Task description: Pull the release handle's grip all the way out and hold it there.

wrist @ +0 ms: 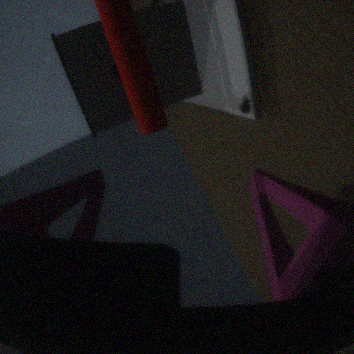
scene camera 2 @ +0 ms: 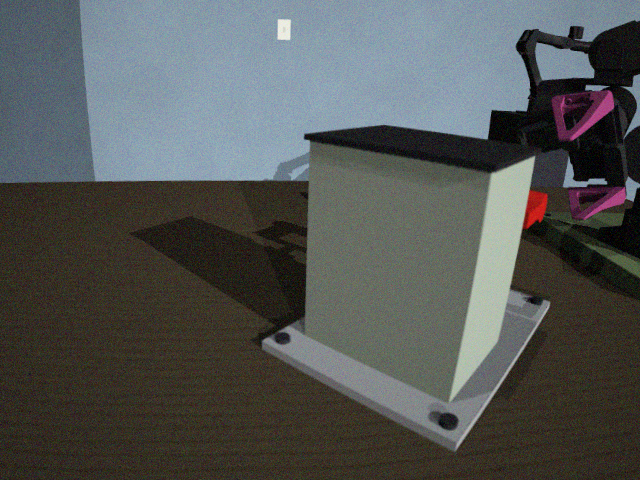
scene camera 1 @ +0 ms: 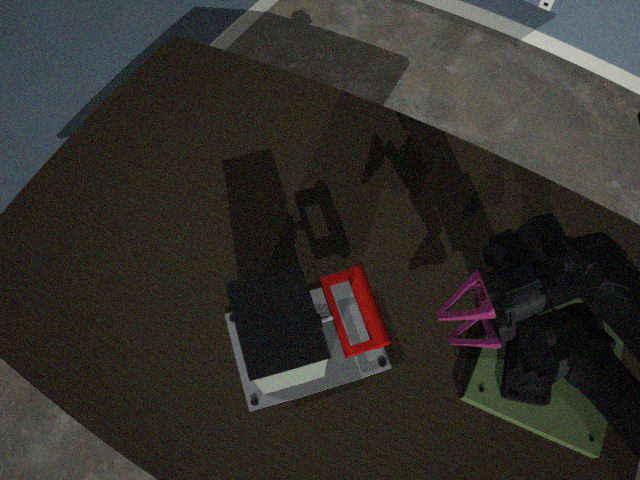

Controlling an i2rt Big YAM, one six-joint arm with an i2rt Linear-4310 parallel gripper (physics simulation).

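The release handle's red rectangular grip (scene camera 1: 369, 304) (scene camera 2: 536, 208) (wrist: 131, 70) stands out from one face of an upright box (scene camera 1: 279, 325) (scene camera 2: 392, 258) (wrist: 175, 60) with pale sides and a dark top. A short rod between grip and box shows in scene camera 1. The box stands on a grey base plate (scene camera 1: 343, 369) (scene camera 2: 361, 377) (wrist: 240, 60). My gripper (scene camera 1: 444, 329) (scene camera 2: 572, 175) (wrist: 176, 177) has magenta fingers, wide open and empty. It is apart from the grip, to its right in scene camera 1. In the wrist view the grip is above the finger gap, left of its middle.
The dark arm rises from a green base plate (scene camera 1: 568, 413) at the right of scene camera 1. The wooden table (scene camera 1: 129, 232) (scene camera 2: 155, 361) carries shadows of the box, grip and arm. The box's tall body hides part of the grip in scene camera 2. A blue wall (scene camera 2: 180, 93) stands behind.
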